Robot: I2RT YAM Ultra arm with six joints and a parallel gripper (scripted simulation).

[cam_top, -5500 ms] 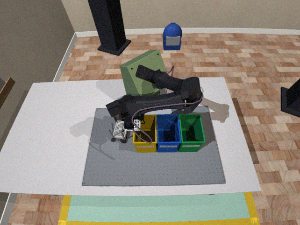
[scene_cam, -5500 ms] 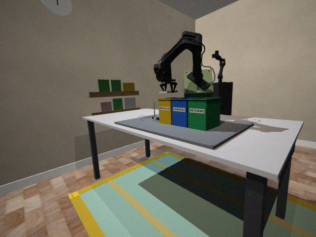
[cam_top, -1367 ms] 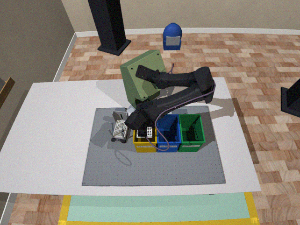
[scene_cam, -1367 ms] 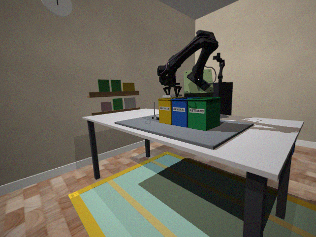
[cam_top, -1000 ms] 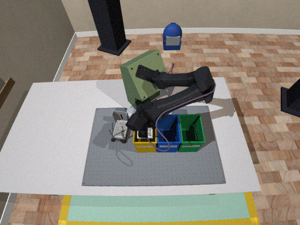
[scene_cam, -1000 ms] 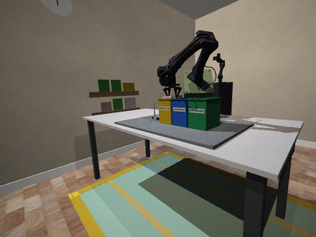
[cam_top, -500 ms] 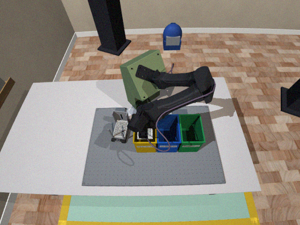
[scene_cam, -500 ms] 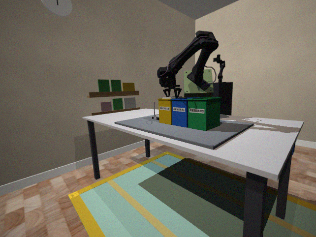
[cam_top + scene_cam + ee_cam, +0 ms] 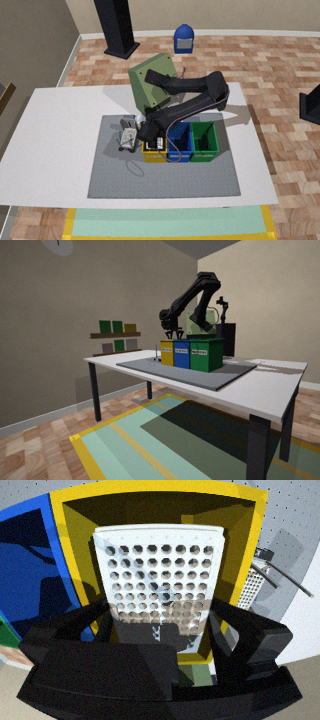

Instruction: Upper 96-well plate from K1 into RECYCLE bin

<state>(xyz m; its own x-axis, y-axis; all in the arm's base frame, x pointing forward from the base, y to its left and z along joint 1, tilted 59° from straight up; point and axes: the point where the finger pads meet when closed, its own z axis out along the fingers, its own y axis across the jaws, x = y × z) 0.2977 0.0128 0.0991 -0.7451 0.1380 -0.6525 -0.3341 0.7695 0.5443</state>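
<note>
The yellow recycle bin lies 8 cm below my hand. From my hand the other things lie so: white 96-well plate right at my hand; then blue bin 5 cm behind, 12 cm to the left, 8 cm below; then green returns bin 11 cm behind, 24 cm to the left, 8 cm below.
</note>
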